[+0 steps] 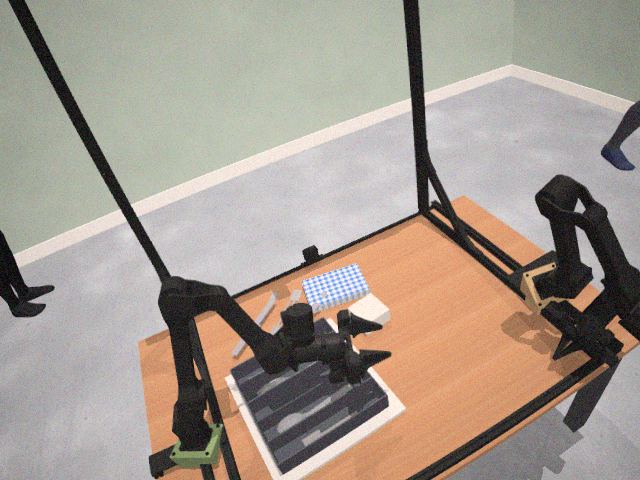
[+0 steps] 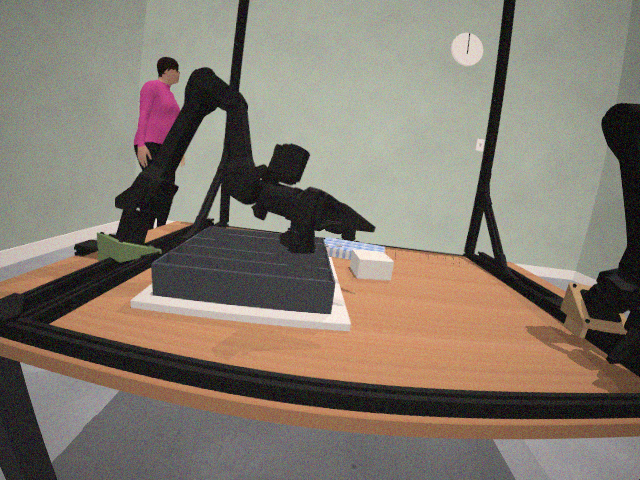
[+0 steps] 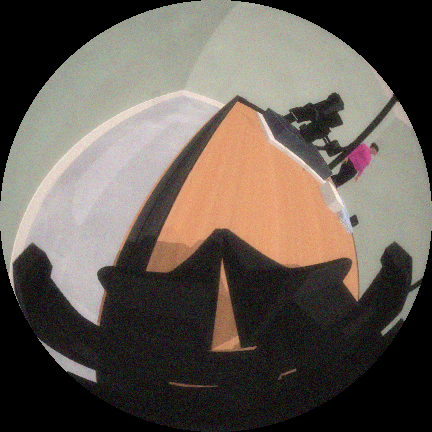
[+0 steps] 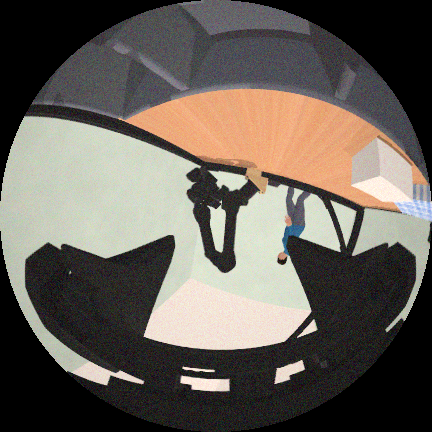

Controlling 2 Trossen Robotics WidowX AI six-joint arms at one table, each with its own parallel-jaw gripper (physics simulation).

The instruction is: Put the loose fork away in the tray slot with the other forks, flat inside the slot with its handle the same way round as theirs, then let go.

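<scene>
Two pale, thin utensils (image 1: pixel 254 324) (image 1: pixel 295 296) lie on the table beyond the tray; I cannot tell which is the loose fork. The dark slotted tray (image 1: pixel 356 419) (image 2: pixel 242 286) (image 4: pixel 250 62) holds several pale utensils in its slots, types unclear. My right gripper (image 1: pixel 386 340) (image 2: pixel 361 231) is open and empty. It hangs above the tray's far right part, its fingers pointing past the edge. My left gripper (image 1: pixel 555 356) (image 3: pixel 220 233) is shut and empty, low near the right table edge, far from tray and utensils. The arm hides part of the tray and the shorter utensil.
A white board (image 1: pixel 395 408) (image 2: pixel 232 315) lies under the tray. A blue-checked block (image 1: pixel 336 286) (image 4: pixel 417 210) and a white block (image 1: pixel 368 310) (image 2: pixel 372 266) (image 3: pixel 331 196) (image 4: pixel 382 172) stand beyond it. Black rails (image 1: pixel 496 410) edge the table, with posts (image 1: pixel 415 103) at the back.
</scene>
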